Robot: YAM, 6 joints.
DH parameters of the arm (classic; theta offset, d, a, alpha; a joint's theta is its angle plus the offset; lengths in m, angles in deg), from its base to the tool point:
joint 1: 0 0.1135 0.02 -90
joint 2: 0 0 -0.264 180
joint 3: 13.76 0 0.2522 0
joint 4: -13.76 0 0.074 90
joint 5: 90 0 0 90
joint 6: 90 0.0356 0 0
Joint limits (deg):
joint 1: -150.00..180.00
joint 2: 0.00..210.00
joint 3: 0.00..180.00
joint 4: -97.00..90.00
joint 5: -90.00..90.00
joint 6: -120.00..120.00
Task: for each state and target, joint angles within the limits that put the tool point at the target. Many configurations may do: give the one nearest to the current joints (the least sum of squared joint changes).
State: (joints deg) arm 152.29 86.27 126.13 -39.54 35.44 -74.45
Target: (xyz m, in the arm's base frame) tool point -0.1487 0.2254 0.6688
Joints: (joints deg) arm 126.84 103.79 154.55 -8.40 26.98 -74.45
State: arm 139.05 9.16 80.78 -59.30 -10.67 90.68
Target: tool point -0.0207 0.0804 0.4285
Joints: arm 105.91 37.90 72.45 -53.48 3.43 90.68
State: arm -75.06 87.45 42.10 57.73 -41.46 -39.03
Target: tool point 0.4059 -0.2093 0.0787
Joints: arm -30.05 133.95 67.88 51.69 -38.35 -39.03
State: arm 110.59 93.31 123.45 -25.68 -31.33 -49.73
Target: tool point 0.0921 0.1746 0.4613
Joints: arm 58.10 64.19 89.24 -51.74 -23.26 -49.73
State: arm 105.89 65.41 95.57 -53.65 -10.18 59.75
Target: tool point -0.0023 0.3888 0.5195
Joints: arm 89.66 102.75 126.04 -25.10 -7.41 59.75
